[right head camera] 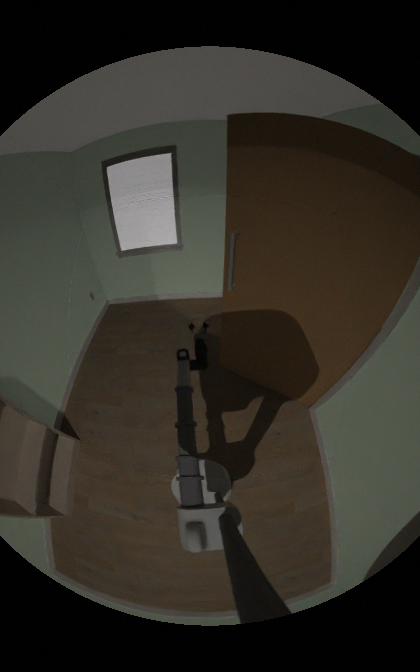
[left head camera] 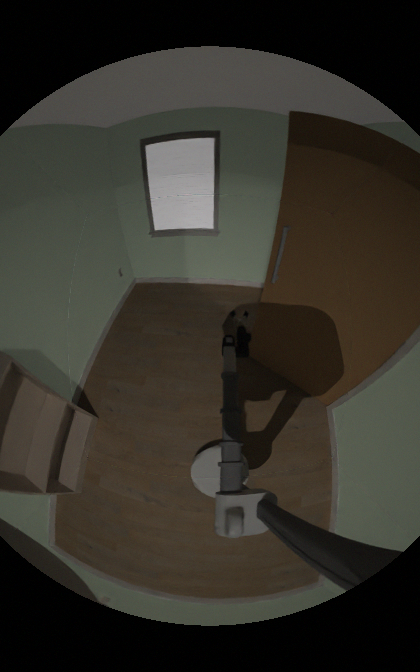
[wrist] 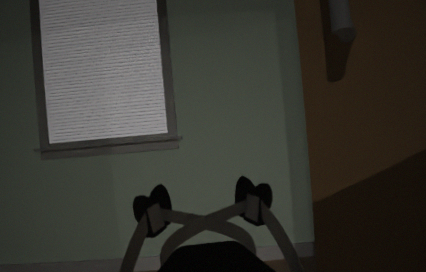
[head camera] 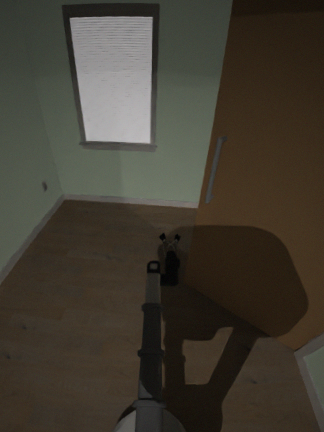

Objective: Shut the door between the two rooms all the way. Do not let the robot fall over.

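Where they show: gripper, fingertip midpoint: point(right head camera: 197, 323) point(left head camera: 238, 310) point(wrist: 202, 196) point(head camera: 169, 234); robot's base, origin of the base link: point(right head camera: 201, 483) point(left head camera: 218, 470).
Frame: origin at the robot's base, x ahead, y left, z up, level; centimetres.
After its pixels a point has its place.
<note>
The brown door point(head camera: 270, 165) @[z 120.7, x 91.9, y -52.1 cm] point(left head camera: 350, 250) @[z 129.2, x 85.2, y -60.9 cm] point(right head camera: 300, 225) @[z 138.6, x 87.2, y -58.3 cm] point(wrist: 370, 125) @[z 79.3, x 105.7, y -34.3 cm] stands open into the room at the right, its free edge toward the window wall. A grey bar handle point(head camera: 216, 170) @[z 109.6, x 107.3, y -32.1 cm] point(left head camera: 281, 255) @[z 108.7, x 107.0, y -32.4 cm] point(right head camera: 232, 261) @[z 111.8, x 100.8, y -29.7 cm] point(wrist: 341, 20) @[z 93.2, x 100.8, y -28.4 cm] is upright near that free edge. My gripper point(head camera: 170, 237) @[z 74.4, x 93.3, y -8.7 cm] point(left head camera: 239, 315) @[z 74.4, x 93.3, y -8.7 cm] point(right head camera: 198, 326) @[z 74.4, x 93.3, y -8.7 cm] point(wrist: 202, 196) @[z 74.4, x 93.3, y -8.7 cm] is open and empty at the end of the extended arm. It is left of the door's free edge and lower than the handle, apart from the door as far as the views show. The doorway itself does not show.
A window point(head camera: 112, 80) @[z 146.1, x 237.6, y 48.4 cm] point(left head camera: 181, 185) @[z 139.0, x 237.4, y 45.4 cm] point(right head camera: 142, 202) @[z 140.7, x 237.4, y 45.5 cm] point(wrist: 105, 70) @[z 125.1, x 237.3, y 44.8 cm] is in the far green wall. A light brown shelf-like piece point(left head camera: 37, 435) @[z 45.6, x -4.2, y 136.4 cm] point(right head camera: 25, 465) @[z 45.7, x -7.1, y 132.1 cm] stands at the left. A green wall point(left head camera: 380, 450) @[z 57.7, x -6.5, y -104.1 cm] point(right head camera: 372, 450) @[z 59.7, x -10.0, y -103.9 cm] runs along the right from the door's near edge. My shadow falls on the door's lower part.
</note>
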